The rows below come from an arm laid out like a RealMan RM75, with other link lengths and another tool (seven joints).
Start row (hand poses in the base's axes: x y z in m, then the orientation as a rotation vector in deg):
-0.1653 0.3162 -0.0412 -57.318 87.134 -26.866
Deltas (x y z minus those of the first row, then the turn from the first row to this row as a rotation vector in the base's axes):
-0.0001 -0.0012 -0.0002 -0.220 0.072 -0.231
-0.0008 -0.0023 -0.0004 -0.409 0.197 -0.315
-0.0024 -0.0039 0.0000 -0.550 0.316 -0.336
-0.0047 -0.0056 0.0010 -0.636 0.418 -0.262
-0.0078 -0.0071 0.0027 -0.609 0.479 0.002
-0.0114 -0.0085 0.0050 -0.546 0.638 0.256
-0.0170 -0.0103 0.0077 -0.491 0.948 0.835
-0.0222 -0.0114 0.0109 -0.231 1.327 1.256
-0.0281 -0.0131 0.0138 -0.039 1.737 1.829
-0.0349 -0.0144 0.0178 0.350 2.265 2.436
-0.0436 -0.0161 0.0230 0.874 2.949 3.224
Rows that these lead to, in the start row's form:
-0.1654 0.3150 -0.0414 -57.349 87.306 -27.174
-0.1661 0.3139 -0.0416 -57.481 87.446 -27.331
-0.1677 0.3123 -0.0412 -57.619 87.550 -27.407
-0.1700 0.3106 -0.0402 -57.777 87.591 -27.379
-0.1731 0.3091 -0.0385 -57.969 87.499 -27.144
-0.1767 0.3077 -0.0362 -58.162 87.503 -26.844
-0.1823 0.3059 -0.0335 -58.649 87.456 -26.253
-0.1875 0.3048 -0.0303 -58.889 87.579 -25.579
-0.1934 0.3031 -0.0274 -59.300 87.634 -24.836
-0.2002 0.3018 -0.0234 -59.623 87.790 -23.858
-0.2089 0.3001 -0.0182 -60.023 87.987 -22.571

